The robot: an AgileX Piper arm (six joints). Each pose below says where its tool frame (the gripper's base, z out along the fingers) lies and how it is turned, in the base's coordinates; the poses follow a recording.
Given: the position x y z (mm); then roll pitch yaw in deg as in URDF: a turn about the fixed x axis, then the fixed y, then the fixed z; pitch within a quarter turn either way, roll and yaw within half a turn.
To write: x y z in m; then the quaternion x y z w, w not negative. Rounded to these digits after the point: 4 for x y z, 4 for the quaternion.
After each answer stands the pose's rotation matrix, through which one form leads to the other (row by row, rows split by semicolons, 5 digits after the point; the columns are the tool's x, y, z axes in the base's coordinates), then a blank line. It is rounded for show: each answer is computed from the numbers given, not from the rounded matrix.
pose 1, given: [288.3, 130.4, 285.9, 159.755, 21.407, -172.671]
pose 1, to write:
[0.2883, 0.1304, 0.2859, -0.0944, 0.9632, 0.1840, 0.1714]
-0.92340 -0.24495 0.29550; -0.11877 0.91444 0.38689; -0.36499 0.32216 -0.87349

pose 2, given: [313.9, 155.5, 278.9, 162.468, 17.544, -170.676]
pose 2, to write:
[0.3139, 0.1555, 0.2789, -0.1026, 0.9716, 0.1624, 0.1380]
-0.94089 -0.24410 0.23483; -0.15448 0.92624 0.34383; -0.30144 0.28723 -0.90920

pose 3, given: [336.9, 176.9, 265.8, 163.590, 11.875, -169.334]
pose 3, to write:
[0.3369, 0.1769, 0.2658, -0.1062, 0.9788, 0.1509, 0.0887]
-0.96169 -0.23467 0.14170; -0.18112 0.93193 0.31416; -0.20578 0.27646 -0.93874

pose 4, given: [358.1, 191.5, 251.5, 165.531, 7.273, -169.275]
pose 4, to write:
[0.3581, 0.1915, 0.2515, -0.1005, 0.9850, 0.1310, 0.0509]
-0.97463 -0.21127 0.07394; -0.18460 0.94548 0.26830; -0.12660 0.24785 -0.96049

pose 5, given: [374.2, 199.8, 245.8, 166.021, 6.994, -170.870]
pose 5, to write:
[0.3742, 0.1998, 0.2458, -0.0863, 0.9870, 0.1259, 0.0507]
-0.97998 -0.18302 0.07833; -0.15749 0.95342 0.25725; -0.12177 0.23977 -0.96316

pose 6, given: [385.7, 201.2, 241.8, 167.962, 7.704, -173.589]
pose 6, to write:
[0.3857, 0.2012, 0.2418, -0.0625, 0.9903, 0.1082, 0.0609]
-0.98478 -0.13699 0.10700; -0.11065 0.96877 0.22190; -0.13406 0.20668 -0.96918

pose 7, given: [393.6, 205.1, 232.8, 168.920, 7.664, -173.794]
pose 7, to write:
[0.3936, 0.2051, 0.2328, -0.0602, 0.9913, 0.0998, 0.0612]
-0.98526 -0.13157 0.10934; -0.10714 0.97284 0.20520; -0.13336 0.19046 -0.97259

